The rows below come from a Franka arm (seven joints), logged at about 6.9 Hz.
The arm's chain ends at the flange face. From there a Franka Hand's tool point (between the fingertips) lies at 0.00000 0.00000 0.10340 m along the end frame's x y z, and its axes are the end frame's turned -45 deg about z.
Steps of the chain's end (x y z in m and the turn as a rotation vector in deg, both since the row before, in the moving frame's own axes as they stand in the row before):
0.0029, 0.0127, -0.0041, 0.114, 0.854, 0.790
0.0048, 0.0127, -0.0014, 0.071, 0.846, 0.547
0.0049, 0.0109, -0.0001, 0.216, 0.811, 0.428
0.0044, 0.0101, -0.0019, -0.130, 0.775, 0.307
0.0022, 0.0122, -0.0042, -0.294, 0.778, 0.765
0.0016, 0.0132, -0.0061, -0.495, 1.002, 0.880
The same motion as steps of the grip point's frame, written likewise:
-0.0057, 0.0120, -0.0041, -0.523, 0.684, 0.790
-0.0044, 0.0134, -0.0014, -0.548, 0.648, 0.547
-0.0029, 0.0119, -0.0001, -0.421, 0.726, 0.428
-0.0032, 0.0114, -0.0019, -0.640, 0.456, 0.307
-0.0065, 0.0116, -0.0042, -0.758, 0.342, 0.765
-0.0076, 0.0124, -0.0061, -1.059, 0.359, 0.880

